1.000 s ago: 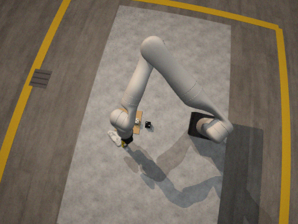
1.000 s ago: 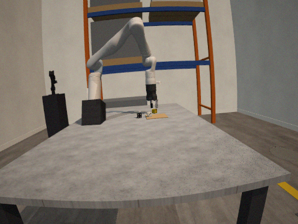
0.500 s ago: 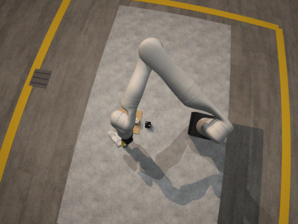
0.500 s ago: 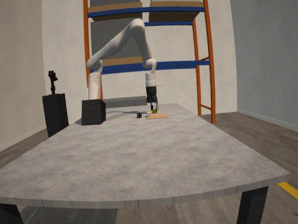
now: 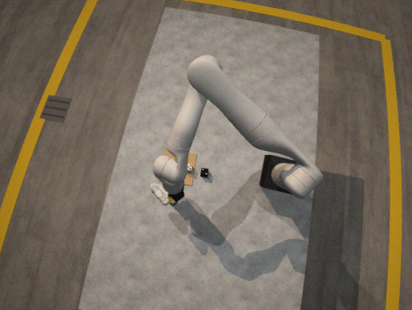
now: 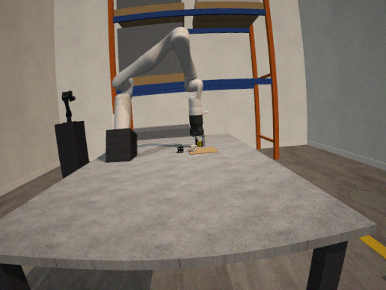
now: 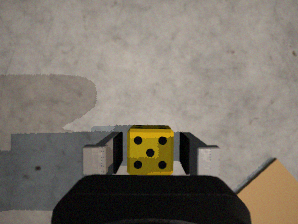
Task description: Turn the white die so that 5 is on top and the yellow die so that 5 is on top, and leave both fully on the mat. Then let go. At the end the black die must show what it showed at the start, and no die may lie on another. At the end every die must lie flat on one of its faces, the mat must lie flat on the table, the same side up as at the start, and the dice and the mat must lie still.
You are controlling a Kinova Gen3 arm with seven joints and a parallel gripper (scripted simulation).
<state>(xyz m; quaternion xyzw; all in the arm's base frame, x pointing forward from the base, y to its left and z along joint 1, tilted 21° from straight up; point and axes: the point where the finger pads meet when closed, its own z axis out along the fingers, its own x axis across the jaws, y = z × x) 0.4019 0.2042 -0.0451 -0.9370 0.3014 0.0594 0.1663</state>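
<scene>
Now: the yellow die 1 cm below my hand. Also, from my hand: white die: 3 cm behind, 14 cm to the right; tan mat: 1 cm ahead, 14 cm to the right, 2 cm below; black die: 10 cm behind, 14 cm to the right, 1 cm below.
</scene>
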